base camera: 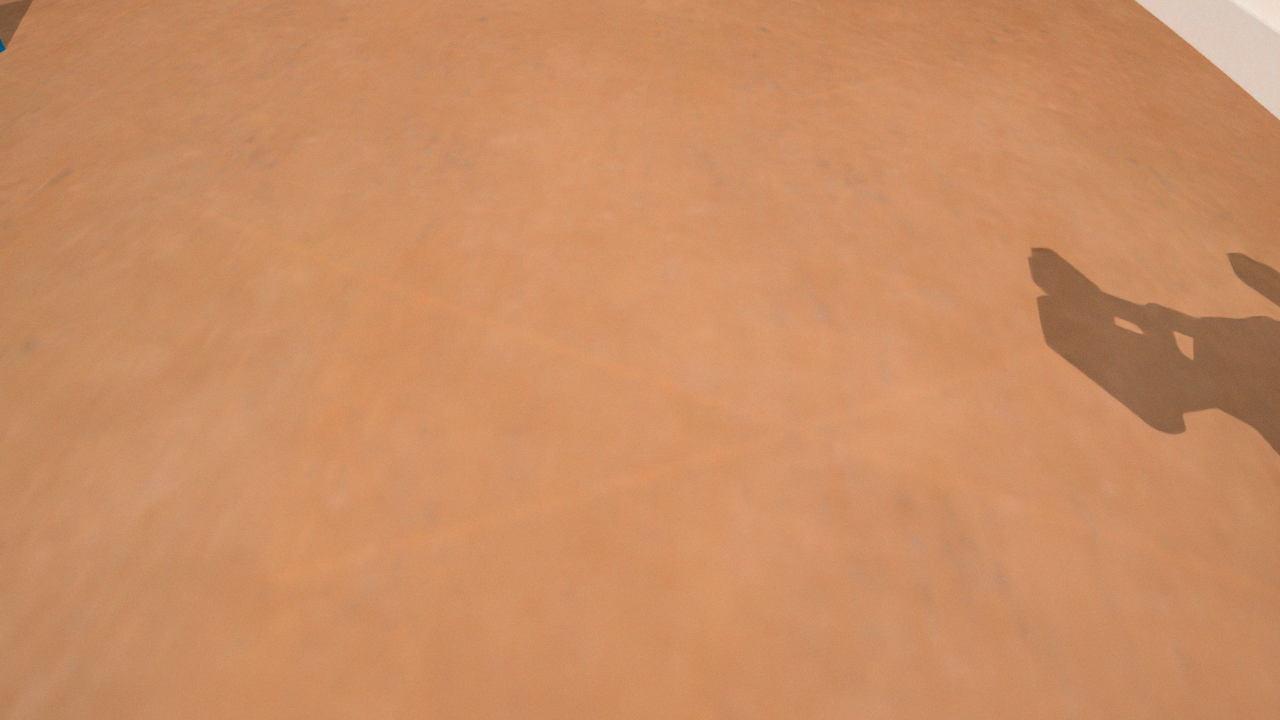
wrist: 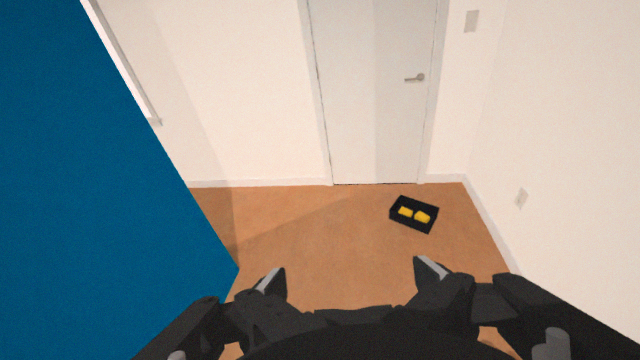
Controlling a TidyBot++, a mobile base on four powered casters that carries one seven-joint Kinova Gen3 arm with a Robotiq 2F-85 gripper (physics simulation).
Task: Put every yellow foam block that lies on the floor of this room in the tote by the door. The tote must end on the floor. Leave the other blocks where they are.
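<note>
The black tote stands on the floor in front of the door, near the right-hand wall, in the wrist view. Two yellow foam blocks lie inside it side by side, a left one and a right one. My gripper is open, with its fingers wide apart and no object between them. The tote is well beyond the fingertips. The tote and the yellow blocks do not show in the base camera view.
A large blue surface fills the left of the wrist view, and a small bit of blue shows at the base view's left edge. A white wall with a baseboard runs along the right. The arm's shadow falls on the floor.
</note>
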